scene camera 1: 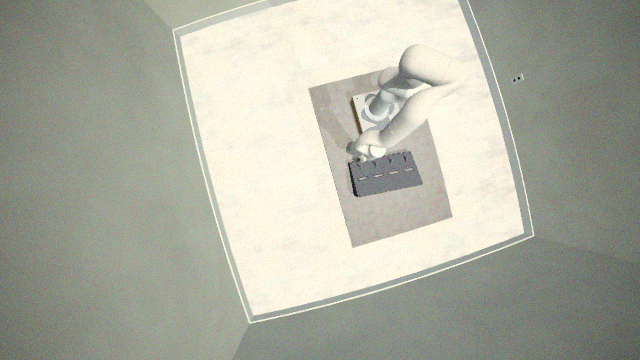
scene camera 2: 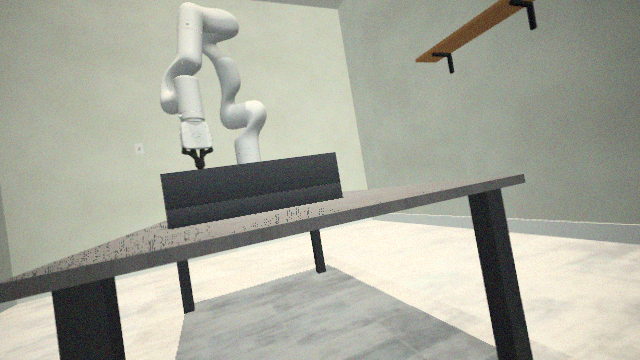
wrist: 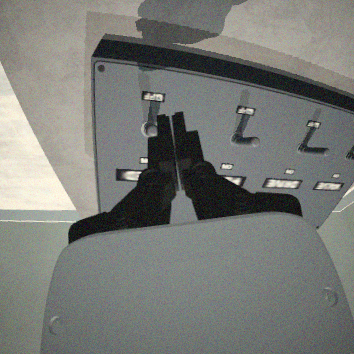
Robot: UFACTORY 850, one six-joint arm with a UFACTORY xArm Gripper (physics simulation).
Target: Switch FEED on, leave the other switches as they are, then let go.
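Observation:
The grey switch panel [scene camera 1: 387, 185] [scene camera 2: 250, 177] [wrist: 200, 95] stands on the table. In the wrist view the FEED lever [wrist: 149, 129] is the leftmost, between its OFF label [wrist: 153, 96] and its ON label [wrist: 144, 160]; it is seen nearly end on and its tilt is unclear. The FEED nameplate [wrist: 128, 175] is partly covered by a finger. My gripper [scene camera 2: 200, 166] [wrist: 172, 130] is shut and empty. Its tips are just right of the FEED lever in the wrist view, overlapping its edge; contact cannot be told.
Other levers [wrist: 247, 140] [wrist: 315, 150] stand to the right of my fingers in the wrist view. The panel rests on the table [scene camera 1: 400, 215] [scene camera 2: 400, 192]. The arm's white base plate [scene camera 1: 357, 107] is behind it. A wooden shelf [scene camera 2: 470, 35] hangs on the wall.

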